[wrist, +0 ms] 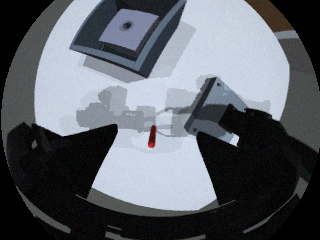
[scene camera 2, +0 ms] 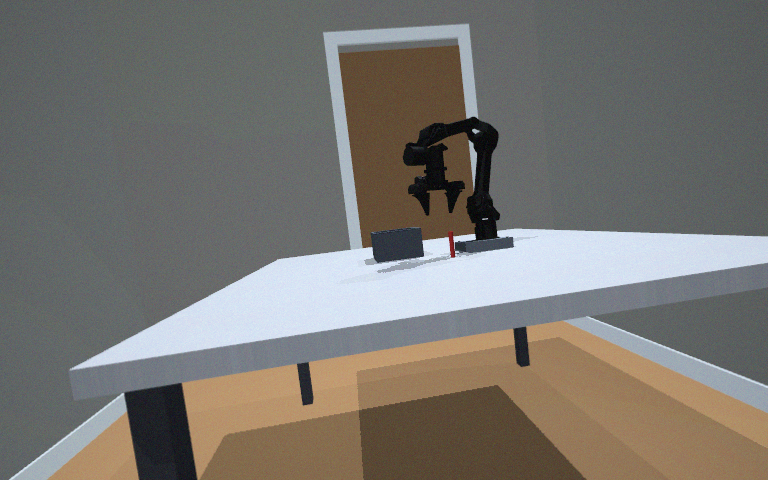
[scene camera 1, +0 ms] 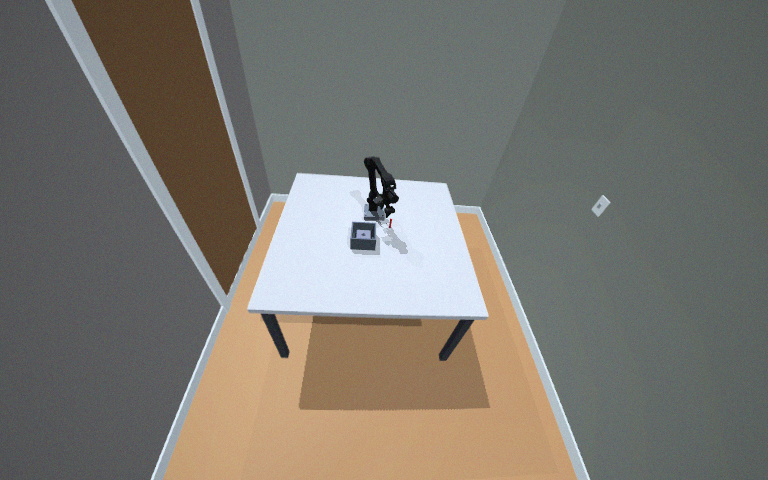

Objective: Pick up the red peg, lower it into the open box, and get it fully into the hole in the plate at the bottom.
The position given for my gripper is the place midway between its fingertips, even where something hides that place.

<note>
I see my gripper (scene camera 2: 439, 214).
My gripper is seen too in the wrist view (wrist: 157, 132).
</note>
